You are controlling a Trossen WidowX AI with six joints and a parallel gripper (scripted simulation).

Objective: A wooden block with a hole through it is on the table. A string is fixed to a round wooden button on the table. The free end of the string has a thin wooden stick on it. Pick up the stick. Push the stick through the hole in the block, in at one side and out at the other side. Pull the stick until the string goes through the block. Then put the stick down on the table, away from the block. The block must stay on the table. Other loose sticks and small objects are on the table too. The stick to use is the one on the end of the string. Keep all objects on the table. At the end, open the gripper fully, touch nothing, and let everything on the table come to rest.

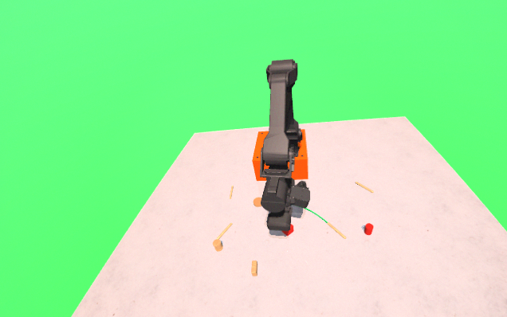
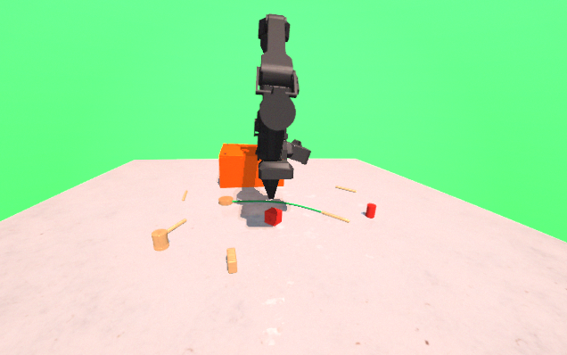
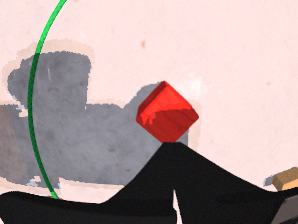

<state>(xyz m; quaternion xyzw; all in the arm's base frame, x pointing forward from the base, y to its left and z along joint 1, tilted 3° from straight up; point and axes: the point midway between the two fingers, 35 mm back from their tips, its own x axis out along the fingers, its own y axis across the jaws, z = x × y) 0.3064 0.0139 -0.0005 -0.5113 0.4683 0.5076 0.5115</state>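
My gripper tip is 1 cm to the right of the red cube and 4 cm above it. Also, from my gripper tip: thin wooden stick 3 cm behind, 15 cm to the left, 6 cm below; small wooden block 15 cm ahead, 7 cm to the right, 5 cm below; round wooden button 11 cm behind, 12 cm to the right, 5 cm below.
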